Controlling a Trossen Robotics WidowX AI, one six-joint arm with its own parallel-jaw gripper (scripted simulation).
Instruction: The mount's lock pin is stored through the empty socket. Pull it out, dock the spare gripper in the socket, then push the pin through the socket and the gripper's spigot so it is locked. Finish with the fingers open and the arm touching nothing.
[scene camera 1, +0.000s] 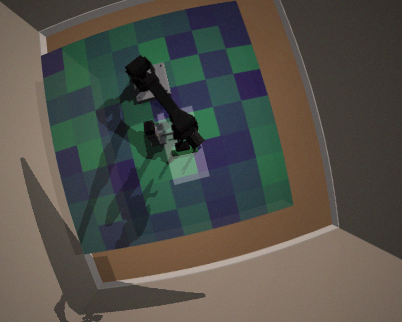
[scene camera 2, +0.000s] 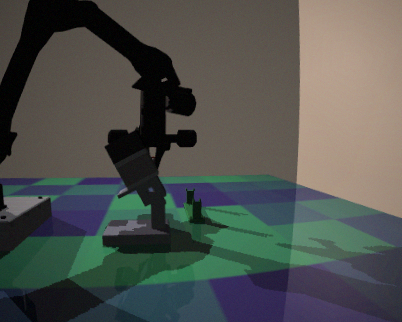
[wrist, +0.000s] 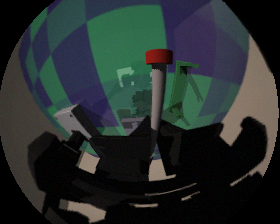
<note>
The gripper (scene camera 2: 153, 178) carries a lock pin (wrist: 158, 58). Further things: a spare gripper (scene camera 2: 130, 156) and a grey mount (scene camera 2: 157, 230).
The gripper also shows in the wrist view (wrist: 150, 117).
</note>
